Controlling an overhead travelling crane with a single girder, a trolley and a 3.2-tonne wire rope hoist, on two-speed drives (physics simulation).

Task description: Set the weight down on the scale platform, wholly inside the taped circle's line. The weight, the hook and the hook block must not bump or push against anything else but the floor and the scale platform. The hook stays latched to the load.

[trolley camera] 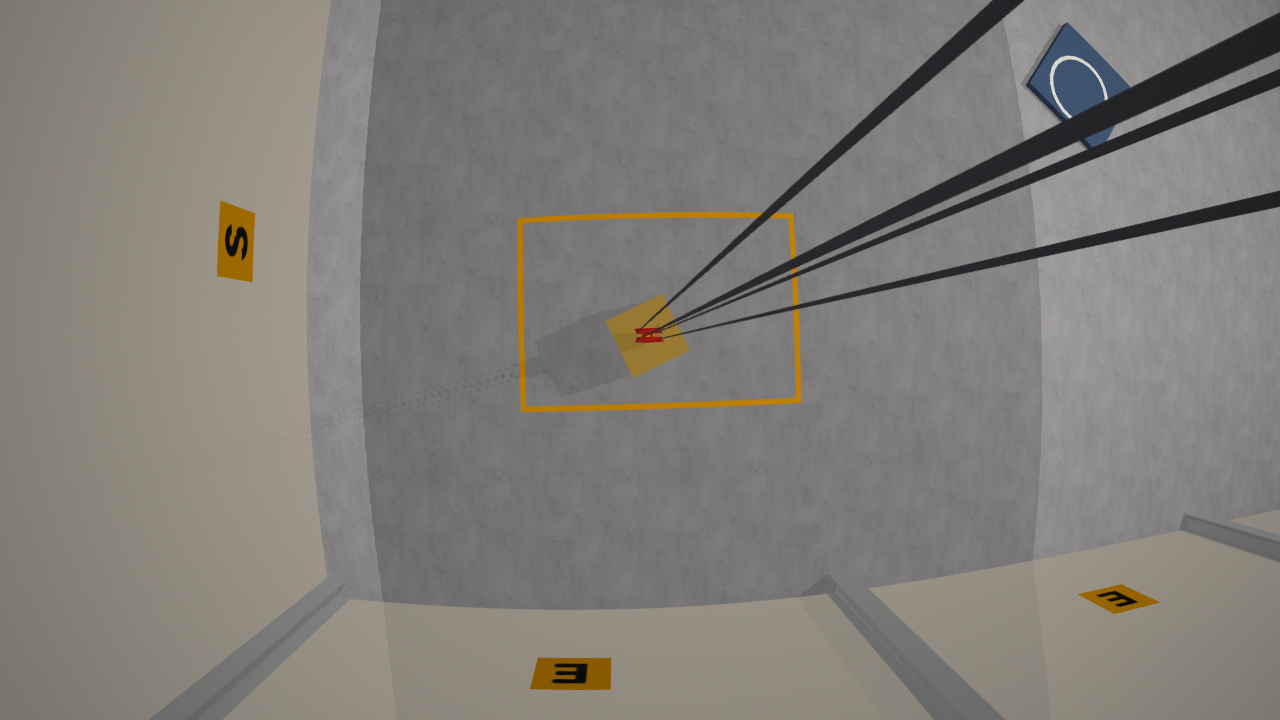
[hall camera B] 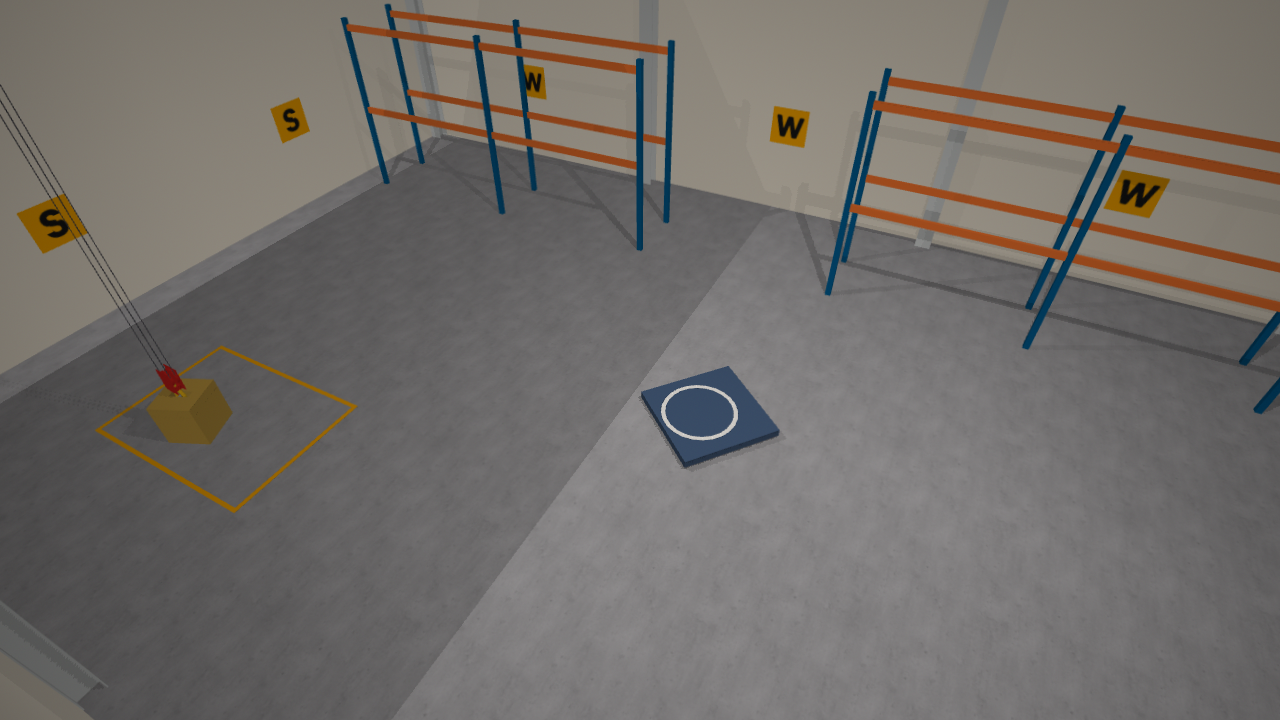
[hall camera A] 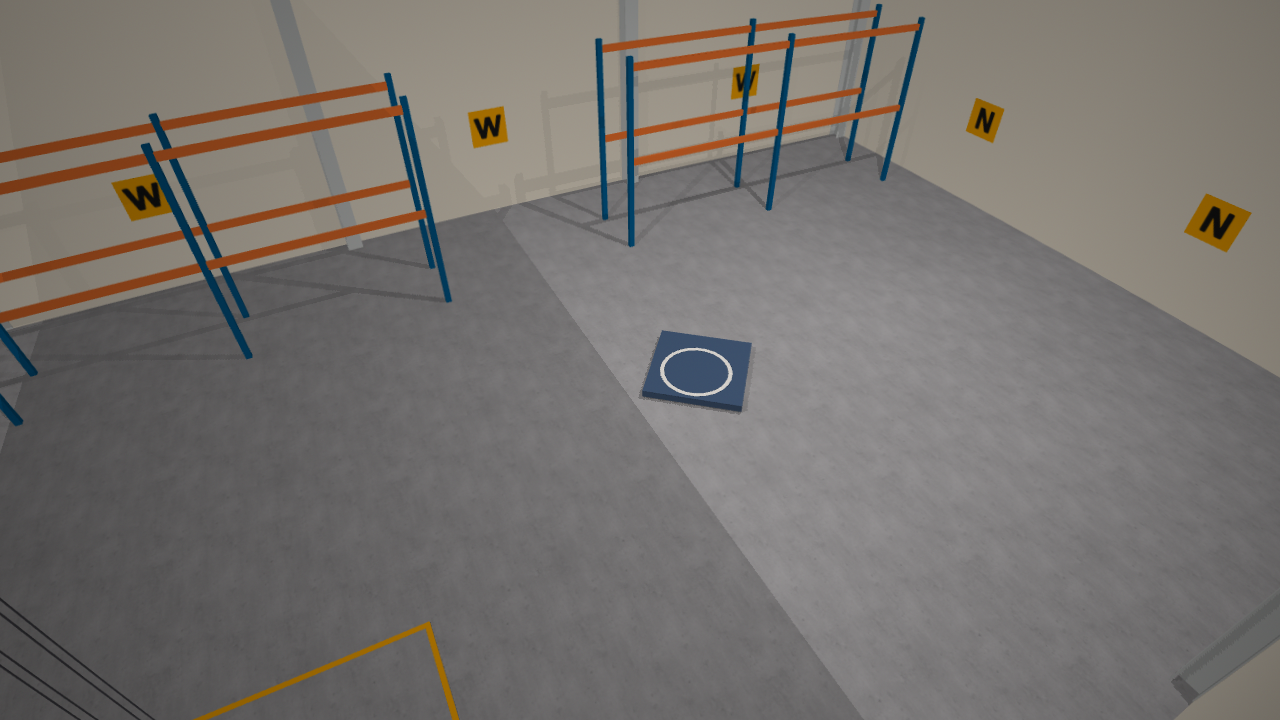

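The weight, a tan-yellow block, is inside the yellow floor rectangle, low at floor level; whether its underside touches the floor I cannot tell. My hook is at the weight's top, latched to it, under the red hook block. The ropes slant up from the block. The blue scale platform with its white taped circle lies well away from the weight; ropes cross part of it in the trolley view. The weight does not show in hall camera A.
Blue and orange racks stand along the W wall, beyond the platform. A grey wall column stands at the E wall. The S wall lies beyond the rectangle's left side in the trolley view.
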